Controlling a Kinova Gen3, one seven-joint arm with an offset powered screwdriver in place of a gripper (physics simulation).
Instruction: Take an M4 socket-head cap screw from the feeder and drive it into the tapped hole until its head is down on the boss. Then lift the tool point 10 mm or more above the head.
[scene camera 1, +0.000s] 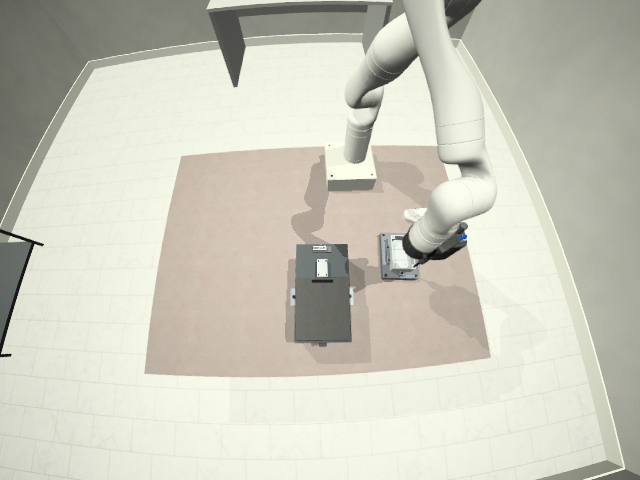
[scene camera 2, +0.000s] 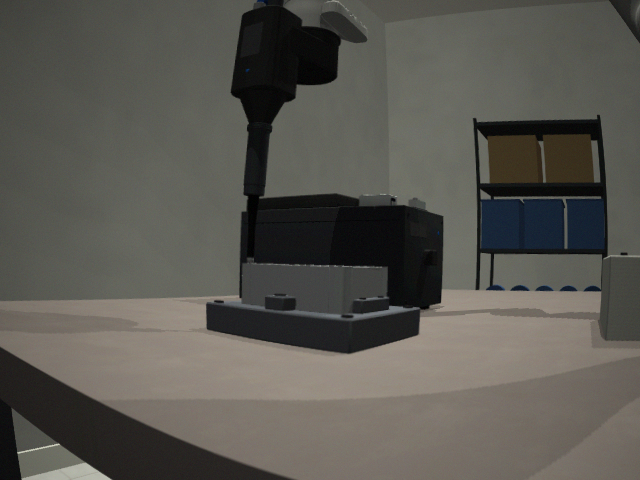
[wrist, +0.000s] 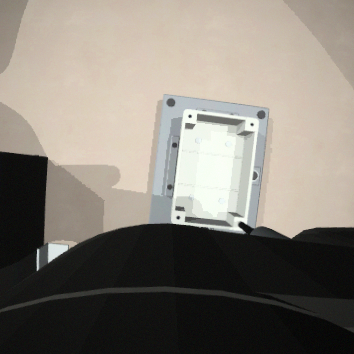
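Observation:
My screwdriver (scene camera 1: 415, 266) (scene camera 2: 250, 256) (wrist: 241, 225) points down, with its black bit over one corner of the open light housing (scene camera 1: 400, 255) (scene camera 2: 294, 285) (wrist: 215, 170). In scene camera 2 a small grey screw head (scene camera 2: 250, 260) shows at the bit's tip, slightly above the housing's top edge. Bit and head appear to touch. The screw's shank and the tapped hole under it are hidden. In the wrist view the bit ends on the housing's lower right corner boss. The feeder (scene camera 1: 323, 310) (scene camera 2: 387, 248) (wrist: 22, 200) is a dark box standing apart from the housing.
The housing sits on a grey fixture plate (scene camera 1: 384, 273) (scene camera 2: 279, 329) (wrist: 161, 160) with low clamp blocks (scene camera 2: 280, 302) beside it. The pale arm base (scene camera 1: 351, 183) (scene camera 2: 621, 299) stands on the table. A shelf rack (scene camera 2: 537, 189) with boxes stands in the background.

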